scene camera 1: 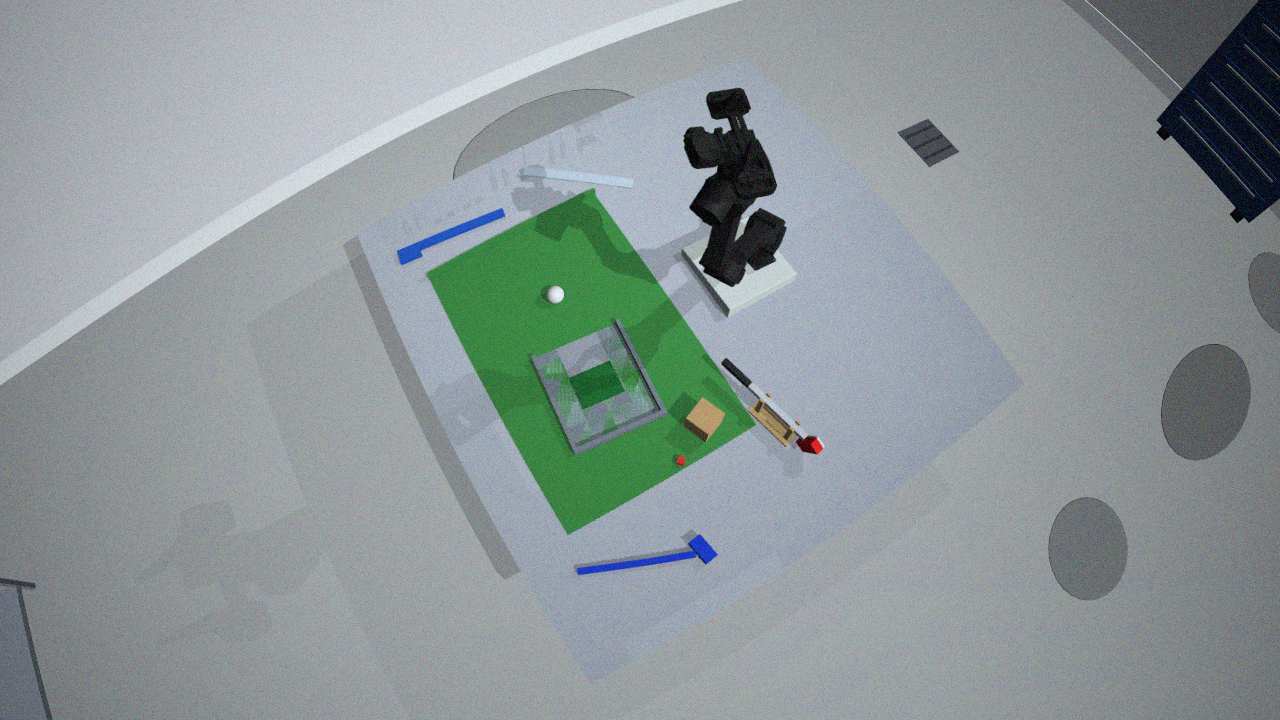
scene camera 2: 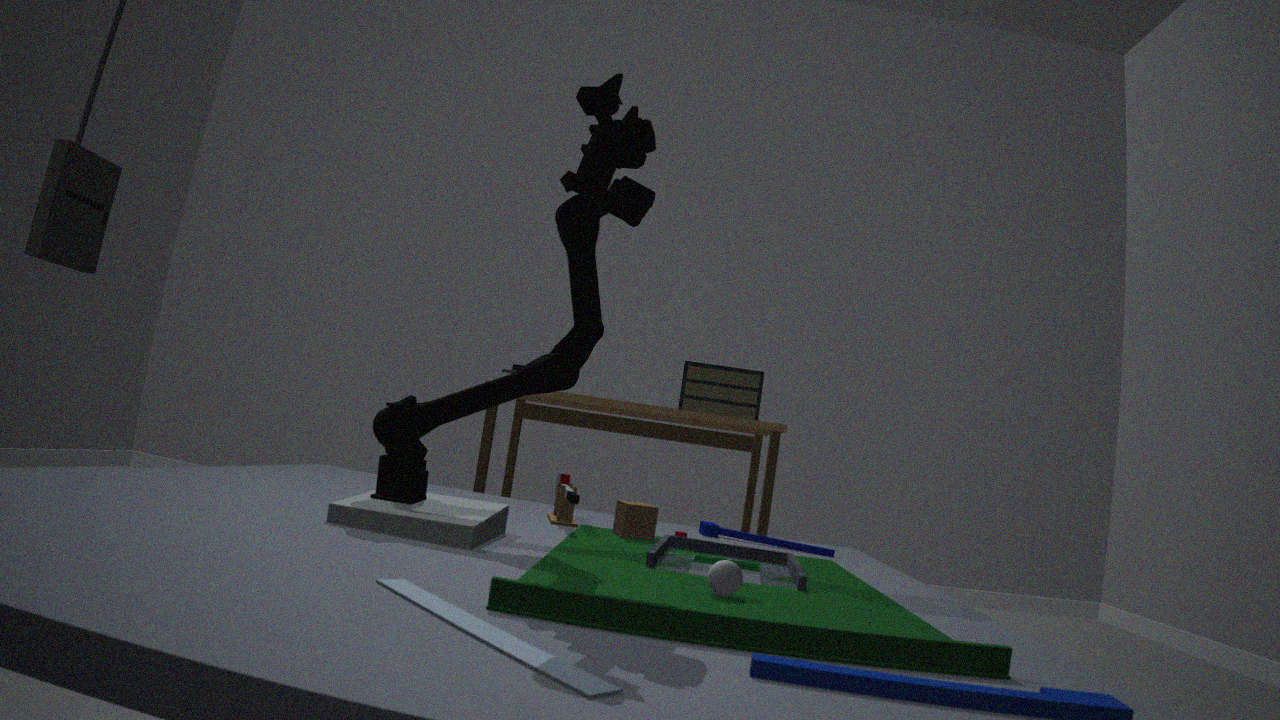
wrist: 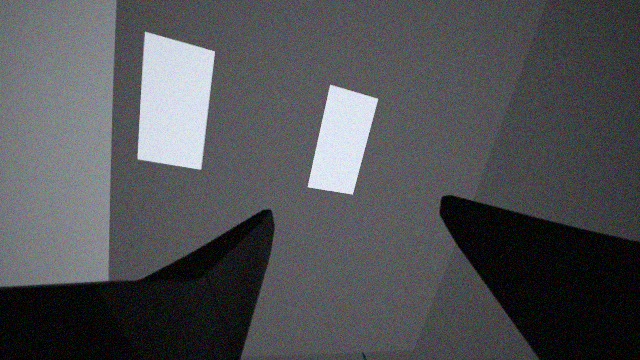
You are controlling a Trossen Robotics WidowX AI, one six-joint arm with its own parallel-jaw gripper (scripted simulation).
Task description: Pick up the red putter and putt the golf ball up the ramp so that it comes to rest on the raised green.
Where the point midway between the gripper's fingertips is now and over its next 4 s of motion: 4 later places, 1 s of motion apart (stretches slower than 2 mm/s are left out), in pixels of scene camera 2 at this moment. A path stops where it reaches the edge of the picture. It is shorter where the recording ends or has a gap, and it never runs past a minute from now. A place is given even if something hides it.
My gripper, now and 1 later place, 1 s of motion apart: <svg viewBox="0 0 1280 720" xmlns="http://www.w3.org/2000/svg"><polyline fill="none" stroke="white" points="627,90 447,20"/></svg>
